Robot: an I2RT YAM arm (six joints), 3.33 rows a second.
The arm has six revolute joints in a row. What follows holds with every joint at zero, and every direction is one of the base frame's.
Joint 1 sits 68 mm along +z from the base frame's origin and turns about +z.
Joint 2 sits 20 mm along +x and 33.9 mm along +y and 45.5 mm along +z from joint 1 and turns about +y.
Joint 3 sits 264 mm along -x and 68.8 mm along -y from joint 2 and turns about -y.
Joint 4 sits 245 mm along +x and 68.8 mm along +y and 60 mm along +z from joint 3 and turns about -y.
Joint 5 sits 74 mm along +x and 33.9 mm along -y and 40.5 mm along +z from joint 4 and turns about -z.
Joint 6 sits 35.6 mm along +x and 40.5 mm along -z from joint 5 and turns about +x.
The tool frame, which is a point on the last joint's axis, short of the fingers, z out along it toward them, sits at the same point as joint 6; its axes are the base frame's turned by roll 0, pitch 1.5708 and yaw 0 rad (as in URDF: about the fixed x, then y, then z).
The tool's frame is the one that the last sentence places.
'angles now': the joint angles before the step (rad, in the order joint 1, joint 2, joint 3, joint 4, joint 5, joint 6). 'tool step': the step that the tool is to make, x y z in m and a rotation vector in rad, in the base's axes. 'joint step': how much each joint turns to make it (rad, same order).
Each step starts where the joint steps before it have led.
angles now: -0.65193, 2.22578, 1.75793, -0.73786, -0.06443, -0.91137
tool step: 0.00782, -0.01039, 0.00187, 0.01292, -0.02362, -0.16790
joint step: -0.00461, 0.04301, 0.07666, -0.01532, 0.03685, 0.16115
